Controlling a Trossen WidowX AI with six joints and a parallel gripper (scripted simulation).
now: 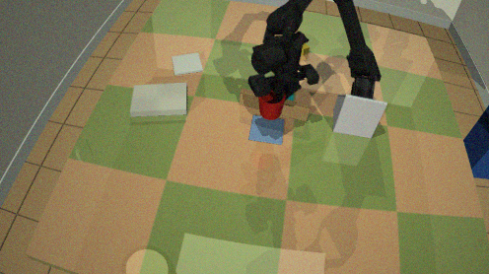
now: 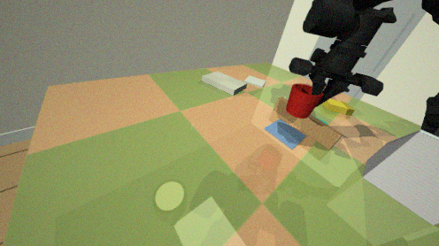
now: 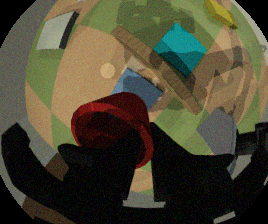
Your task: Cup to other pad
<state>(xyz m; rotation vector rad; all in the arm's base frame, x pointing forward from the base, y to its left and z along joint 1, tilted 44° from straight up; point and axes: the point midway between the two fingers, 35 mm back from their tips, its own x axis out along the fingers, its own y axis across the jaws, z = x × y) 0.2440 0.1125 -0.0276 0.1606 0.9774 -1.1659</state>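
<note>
The teal pad is 1 cm ahead of my gripper tip, 15 cm to the right of it and 12 cm below it. From my gripper tip the other things lie so: wooden bar (2 cm ahead, 7 cm to the right, 10 cm below); then blue pad (2 cm ahead, 1 cm to the left, 12 cm below); then red cup (3 cm ahead, 2 cm to the left).
</note>
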